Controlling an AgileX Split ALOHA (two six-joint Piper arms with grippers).
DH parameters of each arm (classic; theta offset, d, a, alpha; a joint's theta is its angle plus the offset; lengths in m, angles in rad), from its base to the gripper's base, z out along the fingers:
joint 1: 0 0.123 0 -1.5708
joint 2: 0.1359 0 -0.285 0
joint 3: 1.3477 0 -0.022 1.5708
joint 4: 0 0.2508 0 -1.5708
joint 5: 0 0 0.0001 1.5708
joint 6: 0 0.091 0 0
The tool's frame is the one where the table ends.
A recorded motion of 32 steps. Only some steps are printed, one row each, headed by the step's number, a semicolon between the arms.
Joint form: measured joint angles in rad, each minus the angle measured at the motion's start. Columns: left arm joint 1, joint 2, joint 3, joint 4, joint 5, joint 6; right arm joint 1, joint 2, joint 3, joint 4, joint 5, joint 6.
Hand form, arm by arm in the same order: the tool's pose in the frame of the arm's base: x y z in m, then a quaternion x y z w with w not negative. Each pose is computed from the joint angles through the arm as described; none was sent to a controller.
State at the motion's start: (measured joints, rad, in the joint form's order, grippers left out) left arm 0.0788 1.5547 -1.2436 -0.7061 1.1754 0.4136; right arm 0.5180 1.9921 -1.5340 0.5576 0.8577 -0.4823
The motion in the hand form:
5: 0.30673 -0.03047 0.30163 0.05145 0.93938 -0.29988 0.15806; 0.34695 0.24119 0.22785 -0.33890 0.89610 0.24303 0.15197
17: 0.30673 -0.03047 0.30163 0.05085 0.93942 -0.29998 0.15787; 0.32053 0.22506 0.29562 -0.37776 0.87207 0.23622 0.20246
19: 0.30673 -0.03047 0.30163 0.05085 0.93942 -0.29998 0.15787; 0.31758 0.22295 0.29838 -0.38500 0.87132 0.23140 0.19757
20: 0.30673 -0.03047 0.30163 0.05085 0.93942 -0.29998 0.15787; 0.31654 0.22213 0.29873 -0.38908 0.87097 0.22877 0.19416
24: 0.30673 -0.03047 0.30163 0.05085 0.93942 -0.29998 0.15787; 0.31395 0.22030 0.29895 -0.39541 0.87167 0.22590 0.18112
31: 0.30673 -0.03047 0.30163 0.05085 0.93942 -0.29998 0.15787; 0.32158 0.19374 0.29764 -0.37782 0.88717 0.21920 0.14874
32: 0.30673 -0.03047 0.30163 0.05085 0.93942 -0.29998 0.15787; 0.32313 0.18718 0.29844 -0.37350 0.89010 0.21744 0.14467
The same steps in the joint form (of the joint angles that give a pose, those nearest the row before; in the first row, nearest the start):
5: 0.0000 0.0000 0.0000 0.0000 0.0000 -0.0009; 0.0000 -0.0242 0.0000 0.0009 0.0409 -0.0044
17: 0.0000 0.0000 0.0000 0.0000 0.0000 -0.0022; 0.0000 -0.1993 -0.0010 -0.0467 0.1161 -0.0167
19: 0.0000 0.0000 0.0000 0.0000 0.0000 -0.0022; 0.0000 -0.2094 -0.0010 -0.0603 0.1377 -0.0179
20: 0.0000 0.0000 0.0000 0.0000 0.0000 -0.0022; 0.0000 -0.2117 -0.0011 -0.0667 0.1482 -0.0204
24: 0.0000 0.0000 0.0000 0.0000 0.0000 -0.0022; -0.0010 -0.2148 -0.0021 -0.0759 0.1805 -0.0204
31: 0.0000 0.0000 0.0000 0.0000 0.0000 -0.0022; -0.0756 -0.2182 -0.0021 -0.0852 0.2697 -0.0227
32: 0.0000 0.0000 0.0000 0.0000 0.0000 -0.0022; -0.0936 -0.2215 -0.0021 -0.0878 0.2861 -0.0246

